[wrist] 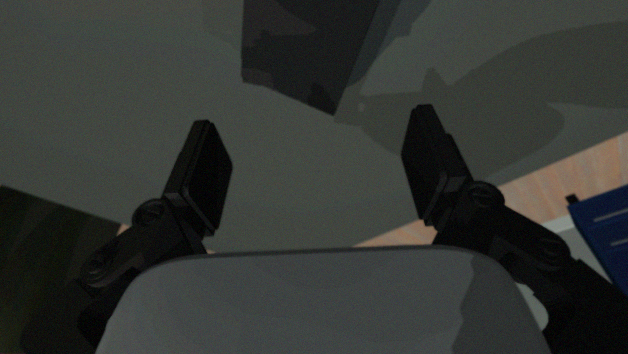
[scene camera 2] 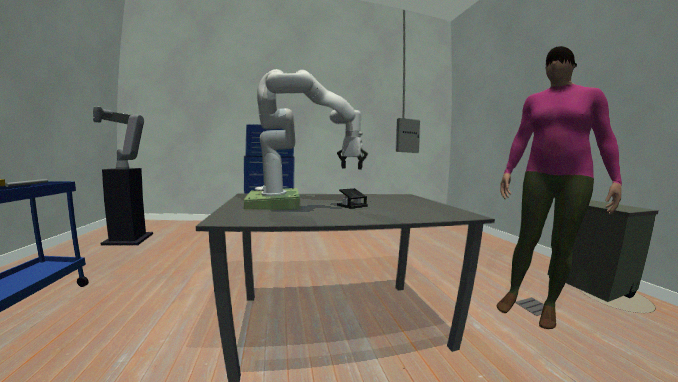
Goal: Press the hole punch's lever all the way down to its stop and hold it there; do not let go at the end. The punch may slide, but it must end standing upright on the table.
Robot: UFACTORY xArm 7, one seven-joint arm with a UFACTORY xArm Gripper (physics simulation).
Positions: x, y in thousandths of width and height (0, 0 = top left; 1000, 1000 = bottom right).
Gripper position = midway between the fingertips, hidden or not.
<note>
In view: my gripper (wrist: 499, 386) and a flat lever (wrist: 493, 165).
</note>
